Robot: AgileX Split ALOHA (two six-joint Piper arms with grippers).
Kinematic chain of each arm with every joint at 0, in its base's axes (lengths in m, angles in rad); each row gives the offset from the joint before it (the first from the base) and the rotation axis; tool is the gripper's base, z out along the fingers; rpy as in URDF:
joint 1: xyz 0 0 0.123 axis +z
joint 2: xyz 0 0 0 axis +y
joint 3: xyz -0.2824 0 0.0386 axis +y
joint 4: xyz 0.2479 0 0.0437 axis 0.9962 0 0.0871
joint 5: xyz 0 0 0 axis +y
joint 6: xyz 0.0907 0 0.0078 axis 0.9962 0 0.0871
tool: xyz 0 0 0 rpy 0 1.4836 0
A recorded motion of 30 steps. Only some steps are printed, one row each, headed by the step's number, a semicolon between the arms.
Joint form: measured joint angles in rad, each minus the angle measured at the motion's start. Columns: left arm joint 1, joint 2, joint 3, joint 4, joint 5, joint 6; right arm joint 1, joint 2, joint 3, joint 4, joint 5, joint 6.
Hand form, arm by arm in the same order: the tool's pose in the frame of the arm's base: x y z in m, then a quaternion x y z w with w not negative. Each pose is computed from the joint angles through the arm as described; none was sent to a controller.
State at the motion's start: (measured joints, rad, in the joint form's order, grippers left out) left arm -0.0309 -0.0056 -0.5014 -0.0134 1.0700 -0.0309; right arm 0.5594 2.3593 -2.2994 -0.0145 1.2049 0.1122
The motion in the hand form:
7: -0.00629 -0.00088 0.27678 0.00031 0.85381 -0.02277 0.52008; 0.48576 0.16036 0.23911 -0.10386 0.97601 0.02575 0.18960
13: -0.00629 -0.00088 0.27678 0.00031 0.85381 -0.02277 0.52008; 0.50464 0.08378 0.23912 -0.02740 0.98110 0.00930 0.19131
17: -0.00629 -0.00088 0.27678 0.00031 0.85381 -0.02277 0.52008; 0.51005 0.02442 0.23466 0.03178 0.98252 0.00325 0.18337
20: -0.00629 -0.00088 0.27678 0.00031 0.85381 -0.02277 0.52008; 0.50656 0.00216 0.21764 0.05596 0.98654 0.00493 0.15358
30: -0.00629 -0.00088 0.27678 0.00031 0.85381 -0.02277 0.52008; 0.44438 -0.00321 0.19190 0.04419 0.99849 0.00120 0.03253
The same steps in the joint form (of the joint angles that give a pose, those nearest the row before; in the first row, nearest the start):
7: 0.0000 0.0000 0.0000 0.0000 0.0000 0.0000; -0.2350 0.0000 -0.0002 -0.0189 0.0098 0.0058
13: 0.0000 0.0000 0.0000 0.0000 0.0000 0.0000; -0.3886 0.0000 -0.0002 -0.0233 0.0097 0.0091
17: 0.0000 0.0000 0.0000 0.0000 0.0000 0.0000; -0.5073 0.0000 0.0154 -0.0112 0.0098 0.0091
20: 0.0000 0.0000 0.0000 0.0000 0.0000 0.0000; -0.5535 0.0000 0.0759 0.0046 0.0089 0.0091
30: 0.0000 0.0000 0.0000 0.0000 0.0000 0.0000; -0.5666 -0.1849 0.5029 0.0145 0.0101 -0.0310

